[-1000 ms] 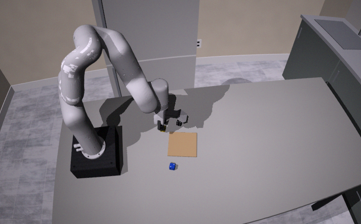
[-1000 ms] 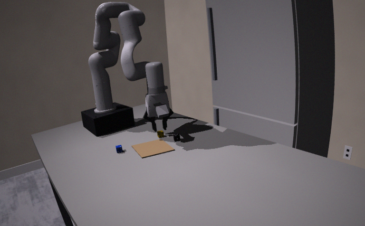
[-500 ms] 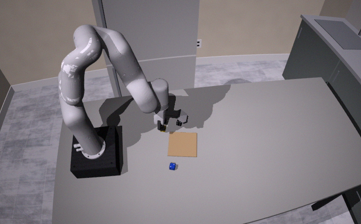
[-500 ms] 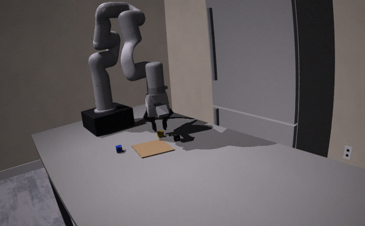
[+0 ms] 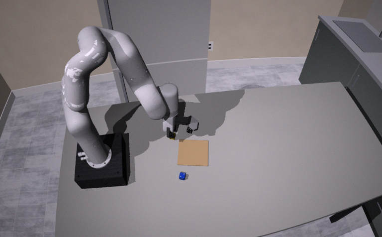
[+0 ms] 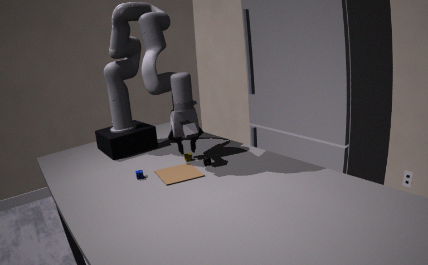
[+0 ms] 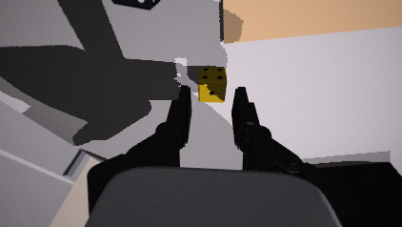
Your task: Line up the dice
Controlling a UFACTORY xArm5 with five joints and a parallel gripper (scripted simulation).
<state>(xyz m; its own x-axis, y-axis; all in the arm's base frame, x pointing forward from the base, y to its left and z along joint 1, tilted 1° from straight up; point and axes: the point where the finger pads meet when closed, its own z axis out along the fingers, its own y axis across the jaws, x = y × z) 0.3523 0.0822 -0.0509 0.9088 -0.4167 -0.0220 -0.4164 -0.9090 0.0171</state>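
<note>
Right now my hand is 40 mm above the yellow die. Round my hand: black die (90 mm ahead, 40 mm below, 10 mm to the left); then blue die (220 mm to the right, 40 mm below, 10 mm behind); then mat (110 mm to the right, 80 mm ahead, 50 mm below).
</note>
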